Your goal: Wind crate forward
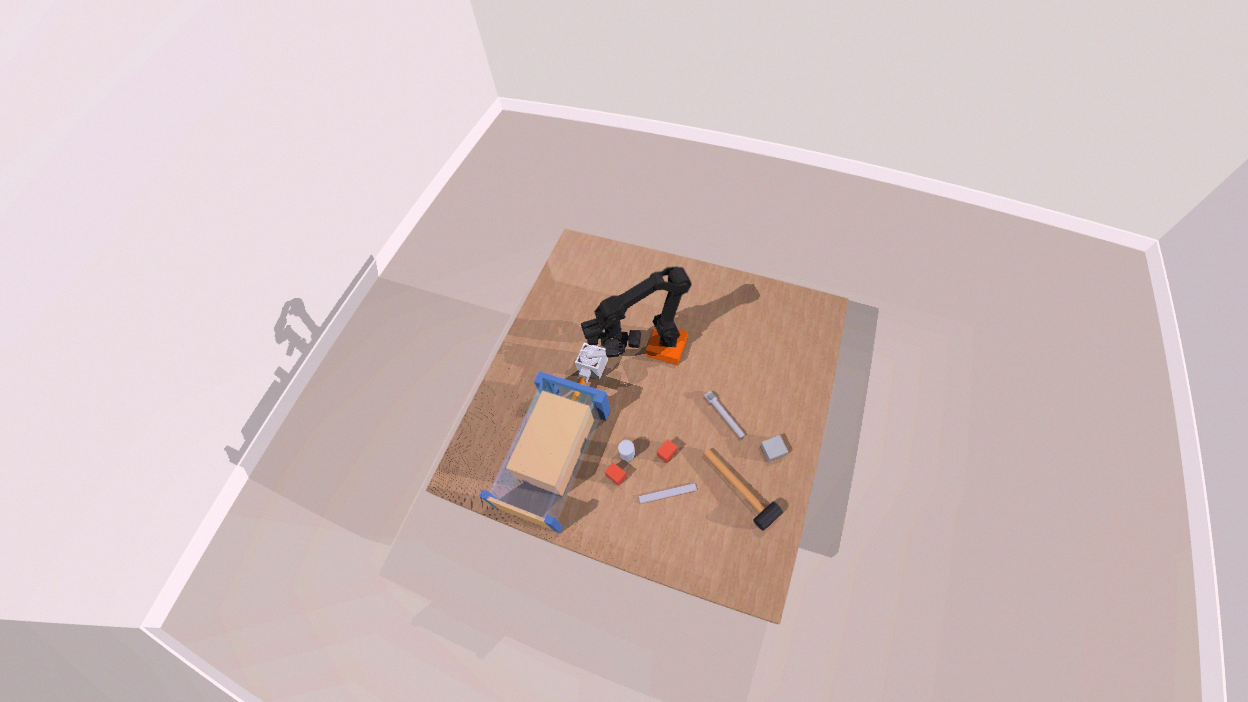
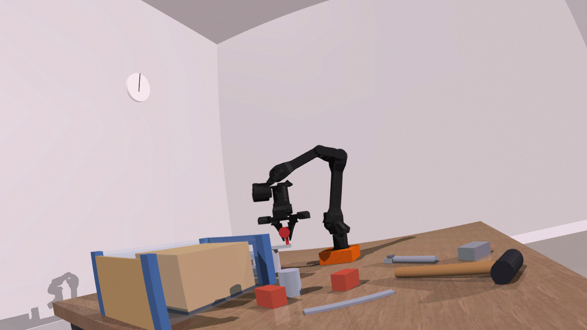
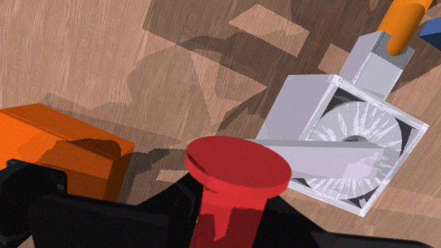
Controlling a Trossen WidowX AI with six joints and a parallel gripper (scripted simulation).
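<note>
Now: the grey winch handle 4 cm to the right of my gripper tip, 1 cm below it and 1 cm ahead of it. From my gripper tip the other things lie so: red knob: 2 cm above; then blue frame bar: 18 cm ahead, 13 cm to the right, 1 cm below; then grey winch: 10 cm to the right, 8 cm below, 1 cm ahead.
</note>
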